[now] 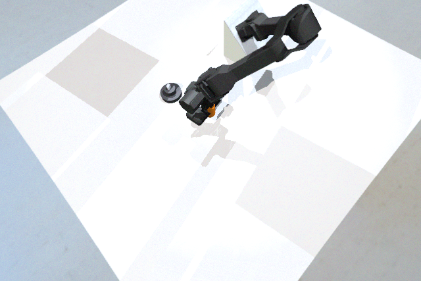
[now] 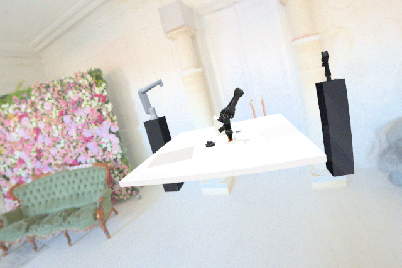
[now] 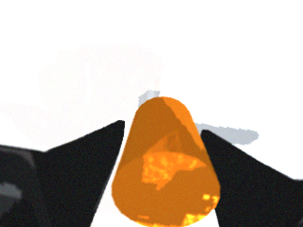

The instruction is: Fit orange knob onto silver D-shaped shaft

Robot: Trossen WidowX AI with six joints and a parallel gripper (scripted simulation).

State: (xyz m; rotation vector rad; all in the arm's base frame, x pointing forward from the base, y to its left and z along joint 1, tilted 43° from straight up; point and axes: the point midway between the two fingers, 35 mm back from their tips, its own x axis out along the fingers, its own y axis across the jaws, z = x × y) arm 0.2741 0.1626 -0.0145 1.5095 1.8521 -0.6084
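My gripper tip is 3 cm below the orange knob. The rest, counted from my gripper tip: dark round pedestal 17 cm to the right, 6 cm ahead, 2 cm above.
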